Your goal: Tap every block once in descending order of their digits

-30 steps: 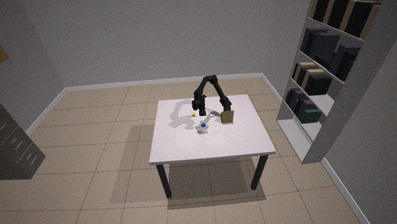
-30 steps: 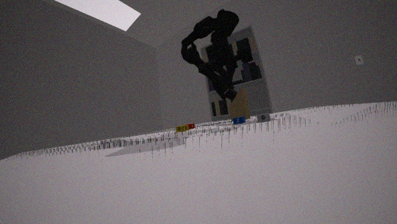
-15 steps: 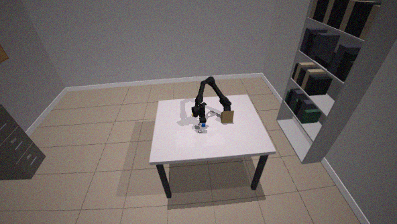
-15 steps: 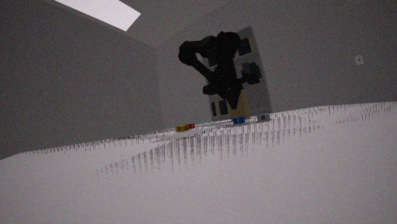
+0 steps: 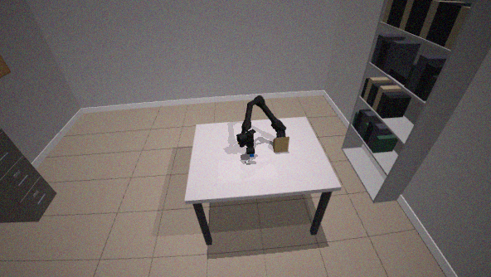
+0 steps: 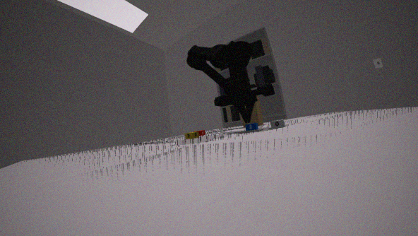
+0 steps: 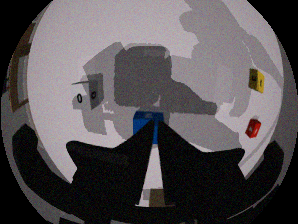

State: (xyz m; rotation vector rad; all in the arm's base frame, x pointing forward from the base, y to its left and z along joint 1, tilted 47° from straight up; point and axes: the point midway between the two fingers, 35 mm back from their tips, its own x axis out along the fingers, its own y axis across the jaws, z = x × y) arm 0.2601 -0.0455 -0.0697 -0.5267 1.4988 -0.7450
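Now: gripper tip 10 mm past the blue block, 10 mm to the right of it and 10 mm above it. Round my gripper tip: yellow block 60 mm ahead, 170 mm to the right, 10 mm below; then red block 30 mm behind, 200 mm to the right, 10 mm below; then grey-white block 30 mm ahead, 90 mm to the left, 10 mm below.
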